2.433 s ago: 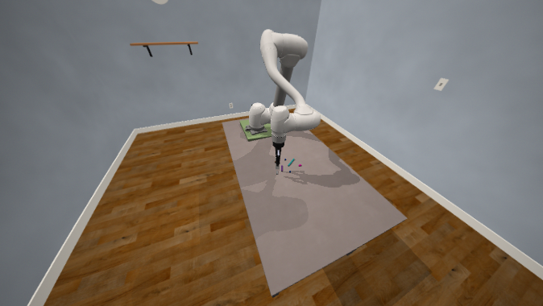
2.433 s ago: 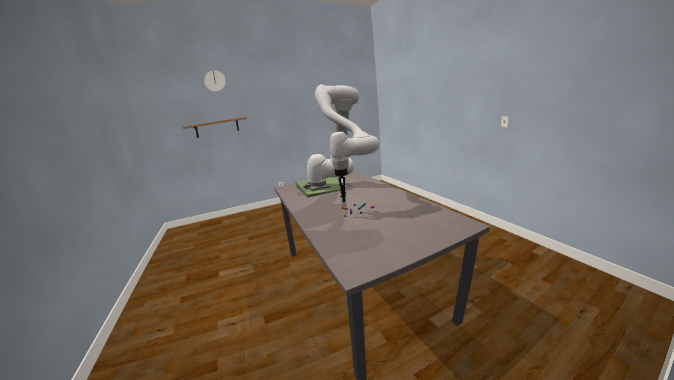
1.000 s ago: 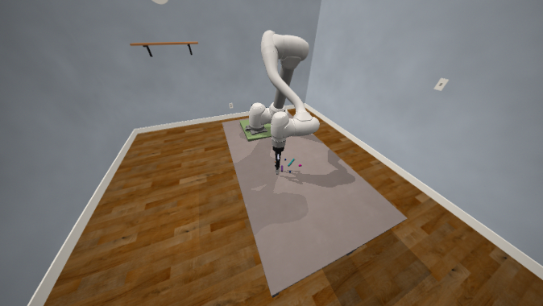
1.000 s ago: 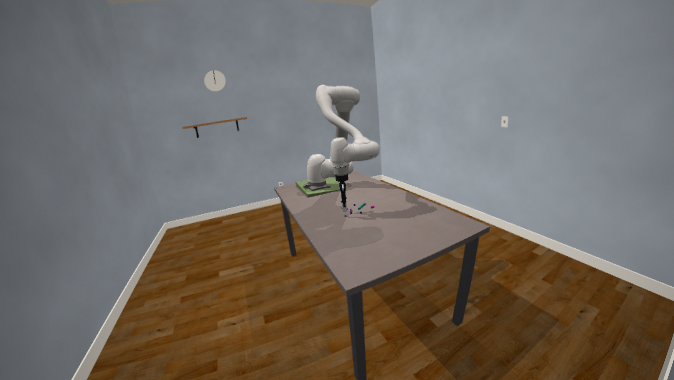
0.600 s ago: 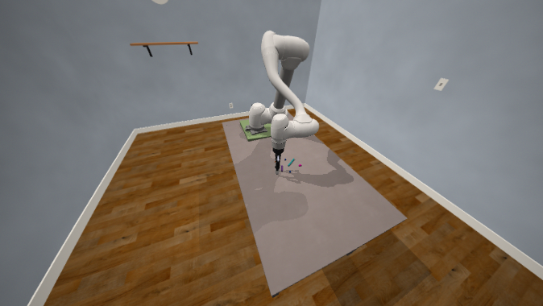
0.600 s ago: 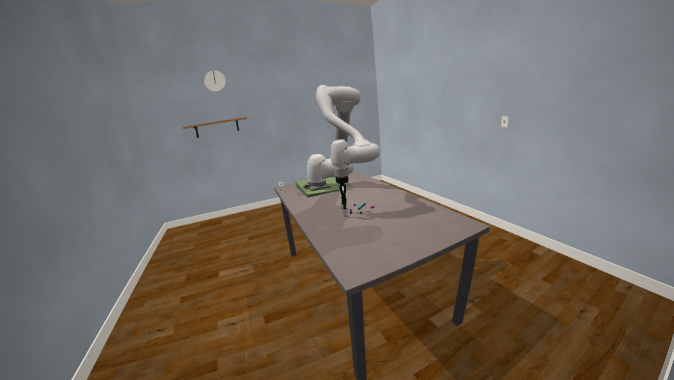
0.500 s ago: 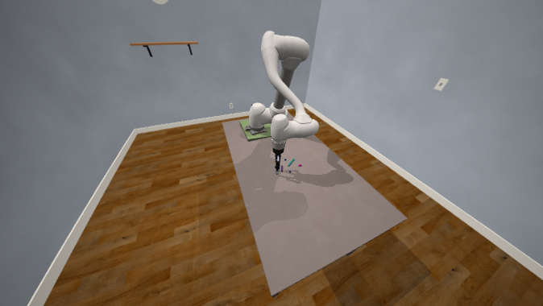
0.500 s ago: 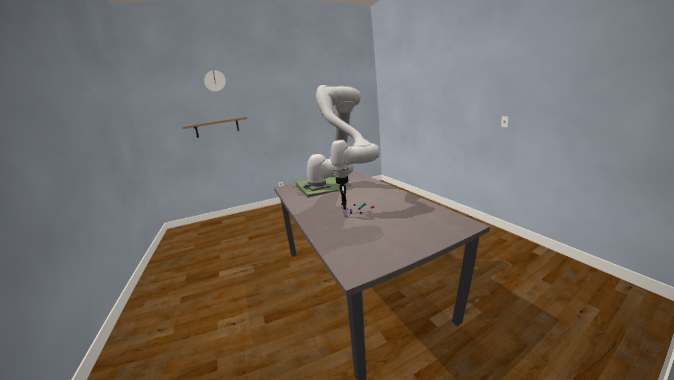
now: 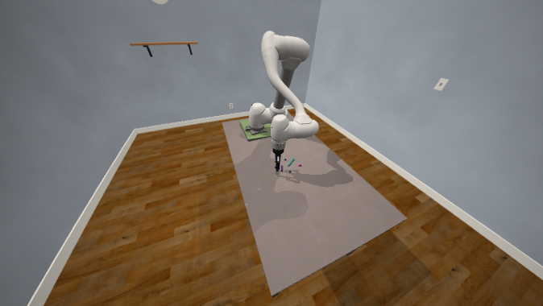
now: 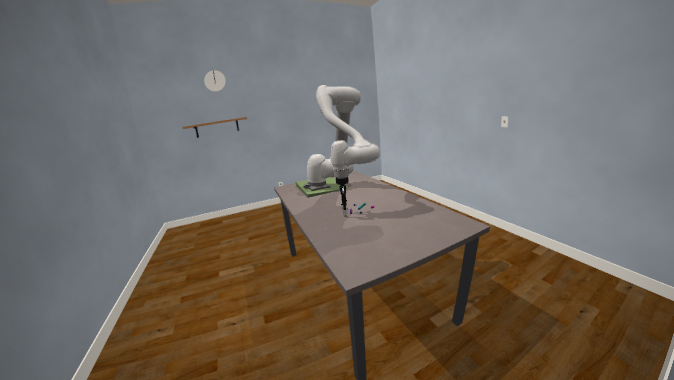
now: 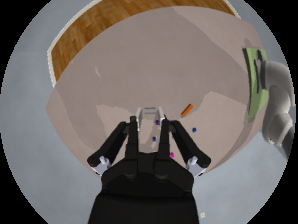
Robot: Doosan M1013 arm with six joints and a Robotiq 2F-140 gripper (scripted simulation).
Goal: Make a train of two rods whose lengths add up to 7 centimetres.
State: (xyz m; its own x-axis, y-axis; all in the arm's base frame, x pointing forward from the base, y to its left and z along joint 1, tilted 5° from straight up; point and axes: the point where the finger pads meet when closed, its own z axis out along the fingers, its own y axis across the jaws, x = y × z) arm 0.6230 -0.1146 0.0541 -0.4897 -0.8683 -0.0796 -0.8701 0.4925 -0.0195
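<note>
My hand is 5 cm above the grey rod. Also, from my hand: orange rod: 9 cm behind, 5 cm to the left, 5 cm below; then purple rod: 2 cm behind, 6 cm to the left, 5 cm below; then blue rod: 9 cm behind, 14 cm to the left, 5 cm below.
</note>
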